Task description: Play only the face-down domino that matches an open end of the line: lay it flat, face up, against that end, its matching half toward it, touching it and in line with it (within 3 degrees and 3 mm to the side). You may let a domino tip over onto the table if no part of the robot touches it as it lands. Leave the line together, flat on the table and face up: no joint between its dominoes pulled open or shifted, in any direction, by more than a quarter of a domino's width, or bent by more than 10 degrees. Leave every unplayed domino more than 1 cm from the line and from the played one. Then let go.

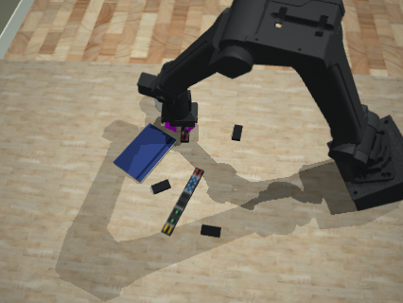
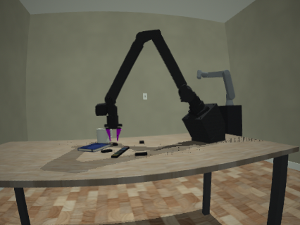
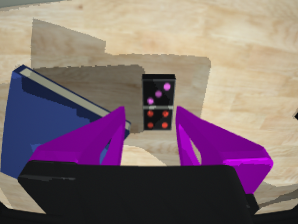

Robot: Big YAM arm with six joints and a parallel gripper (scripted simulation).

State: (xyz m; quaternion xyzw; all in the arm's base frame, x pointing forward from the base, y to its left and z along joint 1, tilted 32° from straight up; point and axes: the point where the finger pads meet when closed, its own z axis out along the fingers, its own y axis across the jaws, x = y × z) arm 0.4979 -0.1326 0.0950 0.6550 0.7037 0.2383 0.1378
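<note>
Right now my hand is 10 mm past the black domino and 30 mm above it. Also, from my hand: white mug (70 mm ahead, 110 mm to the right, 10 mm above); blue book (100 mm ahead, 80 mm to the left, 20 mm below).
</note>
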